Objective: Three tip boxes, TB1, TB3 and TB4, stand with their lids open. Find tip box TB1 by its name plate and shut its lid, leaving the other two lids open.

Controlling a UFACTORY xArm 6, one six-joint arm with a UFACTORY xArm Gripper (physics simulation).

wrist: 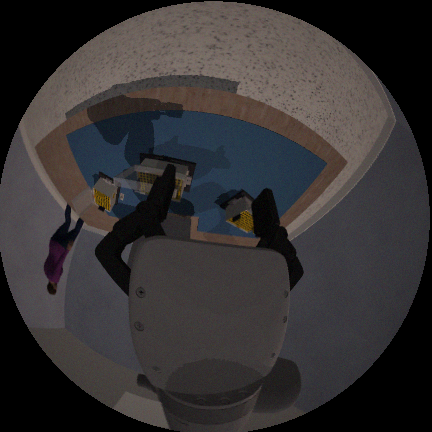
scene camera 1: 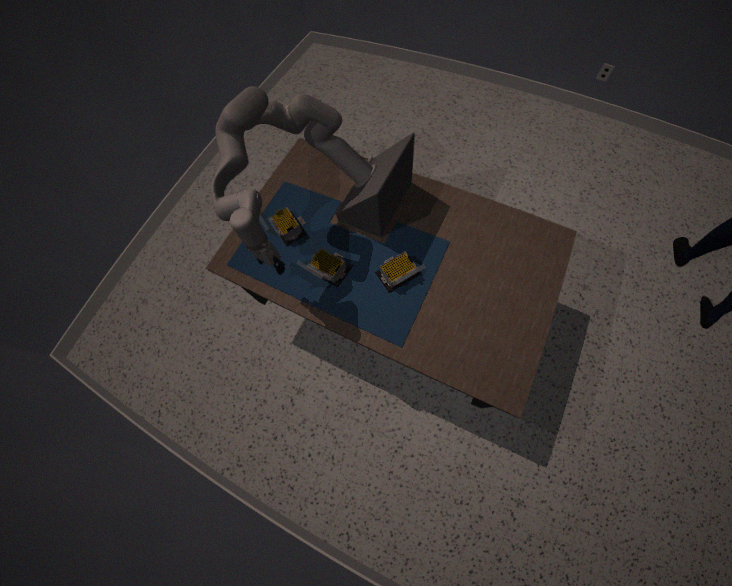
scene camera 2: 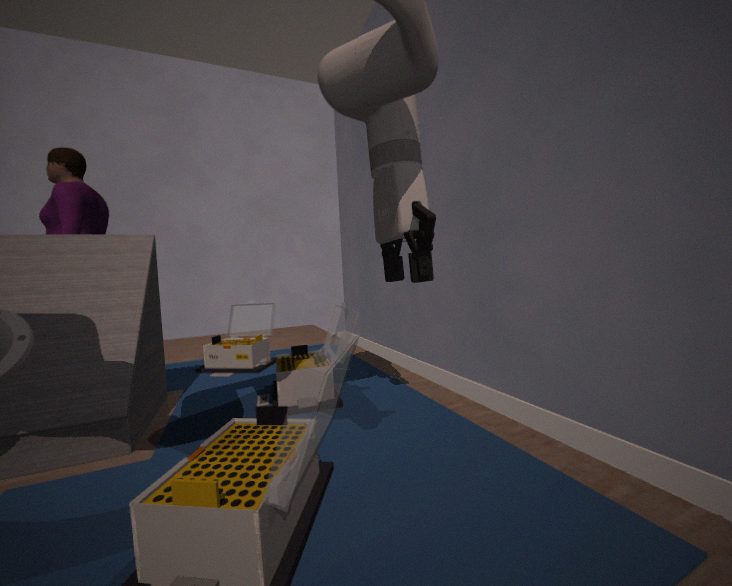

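Pixels of known places: gripper, fingertip midpoint: (wrist: 218, 185) (scene camera 1: 272, 266) (scene camera 2: 407, 281); arm's base, link origin: (scene camera 1: 366, 177).
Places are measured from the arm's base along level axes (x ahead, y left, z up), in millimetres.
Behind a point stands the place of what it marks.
Note:
Three white tip boxes with yellow racks stand with clear lids open. The near box in scene camera 2 (scene camera 2: 201, 540) @[x 239, y -339, z -87 mm] also shows at the left in scene camera 1 (scene camera 1: 285, 222) @[x 276, y -284, z -70 mm] and right in the wrist view (wrist: 242, 219) @[x 281, y -271, z -70 mm]. The middle box (scene camera 1: 329, 263) (scene camera 2: 299, 388) (wrist: 150, 182) stands between the others. The far box in scene camera 2 (scene camera 2: 244, 356) @[x 340, y 189, z -92 mm] is right in scene camera 1 (scene camera 1: 398, 268) @[x 339, y 252, z -70 mm] and left in the wrist view (wrist: 103, 196) @[x 355, y 219, z -69 mm]. No name plate is readable, so I cannot tell which is TB1. My gripper (scene camera 1: 270, 266) @[x 529, y -171, z 58 mm] (scene camera 2: 407, 274) @[x 529, y -171, z 58 mm] (wrist: 218, 185) @[x 529, y -171, z 58 mm] is open and empty, high above the mat beside the boxes.
The boxes stand on a blue mat (scene camera 1: 378, 317) @[x 538, y 235, z -127 mm] (scene camera 2: 457, 488) @[x 440, y -348, z -127 mm] (wrist: 260, 145) @[x 506, y -266, z -127 mm] on a wooden table (scene camera 1: 500, 293) @[x 291, y 664, z -131 mm]. A grey wedge-shaped block (scene camera 1: 381, 189) @[x 160, y 129, z 152 mm] (scene camera 2: 73, 274) @[x 89, y 73, z 95 mm] stands by the arm's base. A person (scene camera 2: 76, 207) (wrist: 57, 255) stands beyond the table.

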